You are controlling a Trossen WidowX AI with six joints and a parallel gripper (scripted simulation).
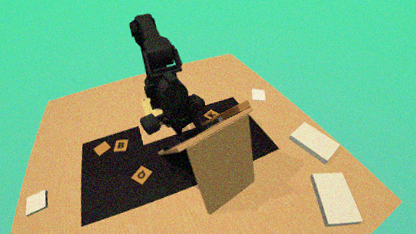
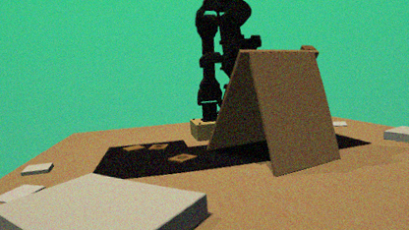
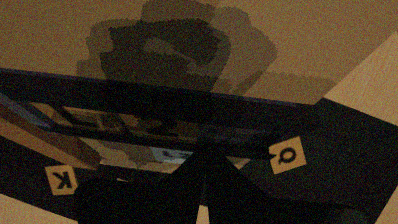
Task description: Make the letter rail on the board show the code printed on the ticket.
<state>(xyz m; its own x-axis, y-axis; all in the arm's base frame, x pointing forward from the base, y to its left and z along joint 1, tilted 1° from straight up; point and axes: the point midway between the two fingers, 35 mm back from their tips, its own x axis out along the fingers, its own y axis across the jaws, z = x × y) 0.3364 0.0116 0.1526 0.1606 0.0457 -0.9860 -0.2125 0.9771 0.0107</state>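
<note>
Right now my gripper tip is 8 cm above the white ticket, 5 cm past it and 1 cm to the right of it. From my gripper tip the other things lie so: black mat 17 cm below, 14 cm behind, 1 cm to the right.
</note>
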